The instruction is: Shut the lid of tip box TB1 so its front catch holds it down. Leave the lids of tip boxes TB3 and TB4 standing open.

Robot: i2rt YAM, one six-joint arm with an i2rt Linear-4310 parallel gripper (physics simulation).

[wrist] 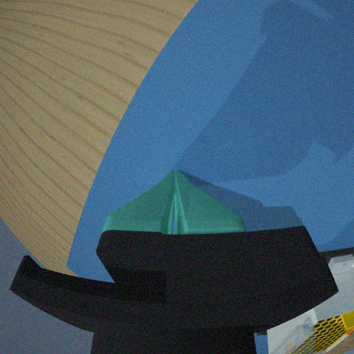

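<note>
My gripper (174,176) is shut, its green fingertips pressed together with no object between them, over the blue mat. At the lower right edge, part of a tip box shows: a translucent whitish part (345,280) and a yellow perforated tip rack (325,332), partly hidden by the black gripper body. Which tip box this is cannot be told; no label shows. Its front catch cannot be made out. The other tip boxes cannot be told apart in this view.
A blue mat (165,105) lies on the wooden table (65,90), with shadows across the mat. A dark edge shows near the translucent part at the right. The table's edge curves down the left side, with grey-blue floor beyond.
</note>
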